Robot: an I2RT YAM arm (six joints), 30 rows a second.
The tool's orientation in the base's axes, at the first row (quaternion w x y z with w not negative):
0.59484 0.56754 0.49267 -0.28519
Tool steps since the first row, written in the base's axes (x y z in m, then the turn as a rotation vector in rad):
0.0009 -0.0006 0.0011 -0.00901 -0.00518 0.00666
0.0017 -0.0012 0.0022 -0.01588 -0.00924 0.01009
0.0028 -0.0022 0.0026 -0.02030 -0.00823 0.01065
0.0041 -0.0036 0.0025 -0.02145 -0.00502 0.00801
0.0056 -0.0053 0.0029 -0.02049 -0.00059 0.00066
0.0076 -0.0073 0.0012 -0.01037 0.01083 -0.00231
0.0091 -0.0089 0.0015 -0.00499 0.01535 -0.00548
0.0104 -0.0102 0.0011 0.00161 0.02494 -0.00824
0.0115 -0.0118 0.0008 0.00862 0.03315 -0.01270
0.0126 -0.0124 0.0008 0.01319 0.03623 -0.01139
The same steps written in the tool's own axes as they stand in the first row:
-0.0008 0.0011 0.0007 -0.01037 -0.00647 0.00173
-0.0017 0.0022 0.0013 -0.01680 -0.01208 0.00336
-0.0019 0.0031 0.0025 -0.01864 -0.01563 0.00116
-0.0016 0.0040 0.0042 -0.01594 -0.01709 -0.00187
-0.0018 0.0052 0.0062 -0.00794 -0.01826 -0.00490
0.0000 0.0059 0.0088 0.00083 -0.00814 -0.01278
-0.0001 0.0070 0.0107 0.00661 -0.00368 -0.01528
0.0004 0.0078 0.0123 0.01355 0.00302 -0.02236
0.0007 0.0084 0.0142 0.02188 0.00914 -0.02779
0.0010 0.0092 0.0151 0.02297 0.01436 -0.02971

